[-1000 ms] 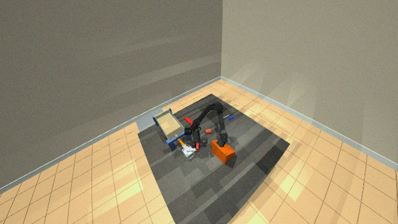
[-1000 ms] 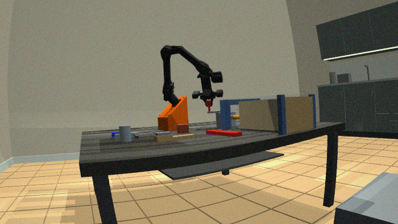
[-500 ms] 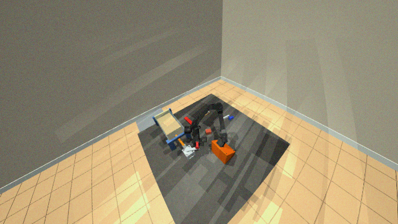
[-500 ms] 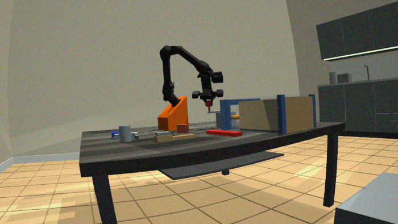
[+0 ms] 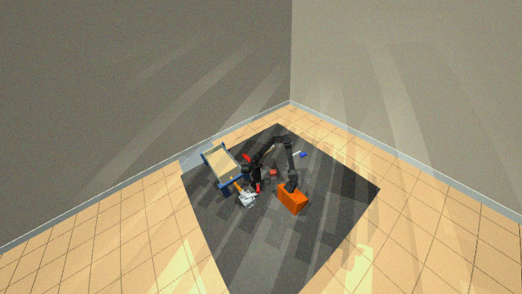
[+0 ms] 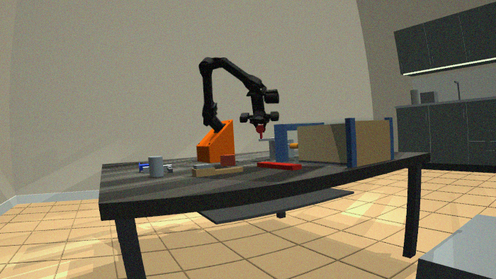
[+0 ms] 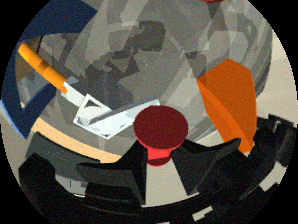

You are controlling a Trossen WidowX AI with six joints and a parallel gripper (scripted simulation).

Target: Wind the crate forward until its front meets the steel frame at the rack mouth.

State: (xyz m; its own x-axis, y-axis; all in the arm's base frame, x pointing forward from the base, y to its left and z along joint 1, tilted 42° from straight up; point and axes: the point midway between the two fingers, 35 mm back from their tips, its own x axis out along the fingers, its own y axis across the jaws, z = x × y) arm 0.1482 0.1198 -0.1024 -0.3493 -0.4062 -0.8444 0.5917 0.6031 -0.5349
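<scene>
The grey winch is 10 cm below my gripper tip, 8 cm to the left of it and 2 cm ahead of it. Also, from my gripper tip: wooden-handled tool (39 cm to the right, 39 cm ahead, 11 cm below); then clear-panelled cubby (44 cm ahead, 10 cm to the left, 2 cm below); then flat red bar (41 cm ahead, 15 cm to the right, 13 cm below).
</scene>
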